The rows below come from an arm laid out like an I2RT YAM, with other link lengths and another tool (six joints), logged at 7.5 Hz.
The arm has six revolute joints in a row. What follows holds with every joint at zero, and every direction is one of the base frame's. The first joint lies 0.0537 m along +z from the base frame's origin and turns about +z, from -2.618 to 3.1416 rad. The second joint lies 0.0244 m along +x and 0.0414 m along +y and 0.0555 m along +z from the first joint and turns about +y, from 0 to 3.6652 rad. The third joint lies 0.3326 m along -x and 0.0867 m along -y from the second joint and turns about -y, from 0 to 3.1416 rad. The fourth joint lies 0.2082 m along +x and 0.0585 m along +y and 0.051 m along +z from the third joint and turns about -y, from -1.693 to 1.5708 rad. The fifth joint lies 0.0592 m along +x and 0.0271 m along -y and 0.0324 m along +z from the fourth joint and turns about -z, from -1.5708 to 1.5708 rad. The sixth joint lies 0.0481 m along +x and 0.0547 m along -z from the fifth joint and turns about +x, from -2.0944 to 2.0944 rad. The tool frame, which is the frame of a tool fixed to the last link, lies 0.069 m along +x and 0.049 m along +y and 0.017 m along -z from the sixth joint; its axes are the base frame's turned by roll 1.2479, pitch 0.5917 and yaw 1.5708 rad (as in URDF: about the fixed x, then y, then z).
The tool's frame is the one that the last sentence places.
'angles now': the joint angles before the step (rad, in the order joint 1, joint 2, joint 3, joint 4, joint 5, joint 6). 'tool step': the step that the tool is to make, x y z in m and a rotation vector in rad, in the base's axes. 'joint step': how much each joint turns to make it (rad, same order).
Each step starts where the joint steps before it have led.
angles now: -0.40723, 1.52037, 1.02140, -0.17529, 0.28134, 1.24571
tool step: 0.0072, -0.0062, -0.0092, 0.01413, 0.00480, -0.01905
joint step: -0.00407, 0.03822, 0.00001, 0.02293, 0.00467, 0.01878
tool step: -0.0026, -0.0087, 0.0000, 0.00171, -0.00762, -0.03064
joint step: -0.02149, 0.00421, 0.00004, 0.00764, 0.00410, 0.00983
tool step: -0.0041, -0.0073, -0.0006, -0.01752, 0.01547, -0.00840
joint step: -0.02457, -0.00003, 0.00011, 0.00172, 0.00170, -0.02885
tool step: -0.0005, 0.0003, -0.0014, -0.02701, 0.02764, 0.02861
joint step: -0.00663, -0.00025, -0.00035, 0.00241, -0.00431, -0.05274
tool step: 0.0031, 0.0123, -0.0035, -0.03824, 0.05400, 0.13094
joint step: -0.00116, -0.00220, 0.00003, 0.00006, -0.06601, -0.13276
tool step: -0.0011, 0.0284, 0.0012, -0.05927, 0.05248, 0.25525
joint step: -0.00078, -0.02553, -0.00010, -0.01360, -0.15299, -0.22165
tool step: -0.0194, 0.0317, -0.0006, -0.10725, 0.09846, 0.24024
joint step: 0.01345, -0.05876, 0.00047, -0.09394, -0.08766, -0.25171
